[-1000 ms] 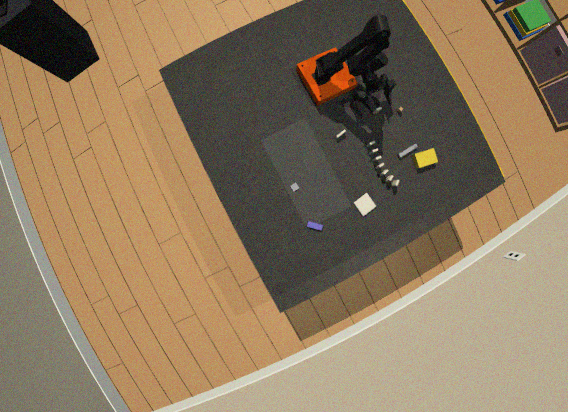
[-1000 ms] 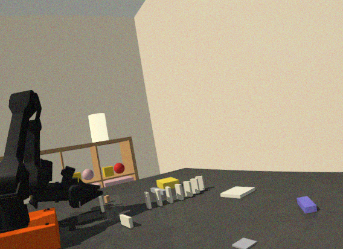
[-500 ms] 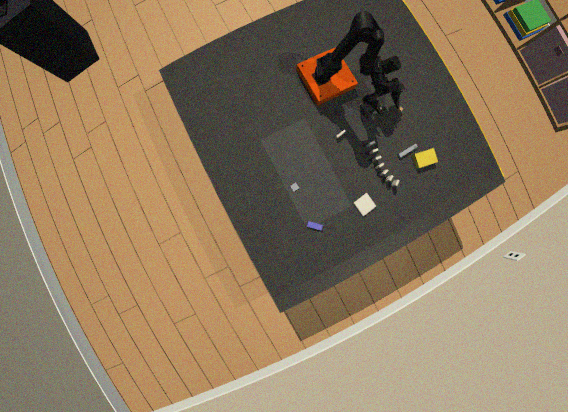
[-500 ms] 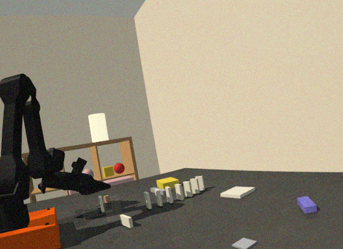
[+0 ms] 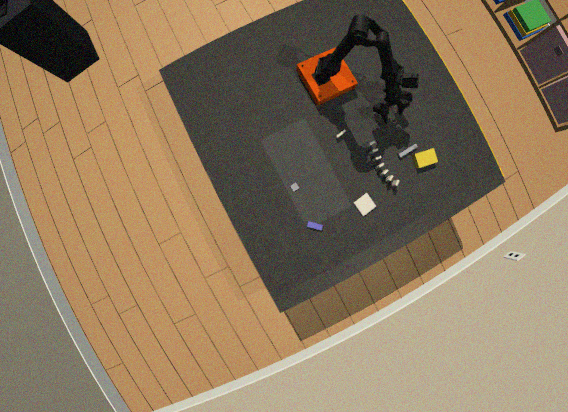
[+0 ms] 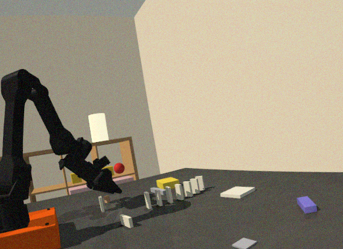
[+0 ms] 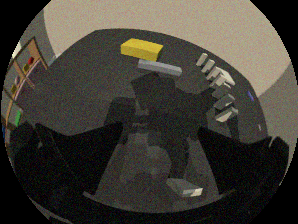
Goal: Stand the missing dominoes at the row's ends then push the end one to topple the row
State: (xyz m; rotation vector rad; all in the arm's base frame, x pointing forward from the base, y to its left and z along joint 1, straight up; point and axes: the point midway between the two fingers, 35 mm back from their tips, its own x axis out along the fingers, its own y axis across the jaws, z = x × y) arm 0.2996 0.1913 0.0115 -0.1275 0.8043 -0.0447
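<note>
My gripper tip is now 2 cm past the small tan cube, 7 cm to the right of it and 3 cm above it. The rest, counted from my gripper tip: white tile 26 cm ahead, 31 cm to the right, 4 cm below; then grey bar 16 cm ahead, 3 cm below; then yellow block 23 cm ahead, 5 cm to the left, 3 cm below.
</note>
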